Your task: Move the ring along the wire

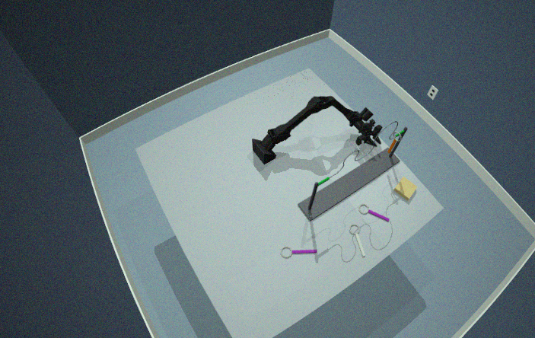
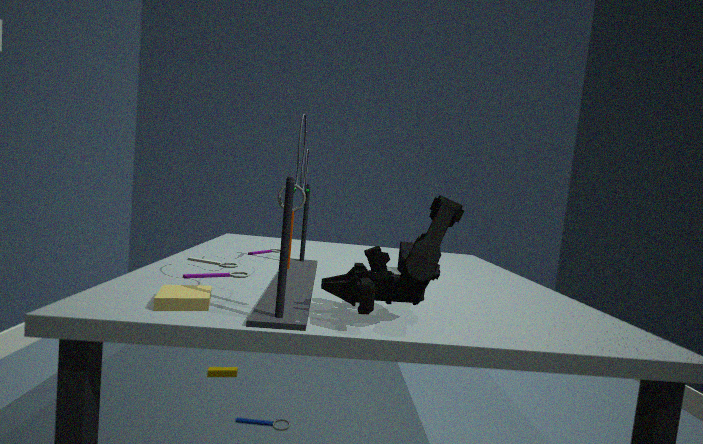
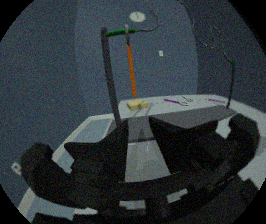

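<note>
My gripper tip is 8 cm short of the orange-handled ring, 1 cm to the left of it and 13 cm below it. From my gripper tip the other things lie so: yellow block: 31 cm ahead, 72 cm to the right, 56 cm below; blue-handled ring: 10 cm ahead, 41 cm to the right, 57 cm below; white-handled ring: 31 cm ahead, 45 cm to the right, 7 cm below.
</note>
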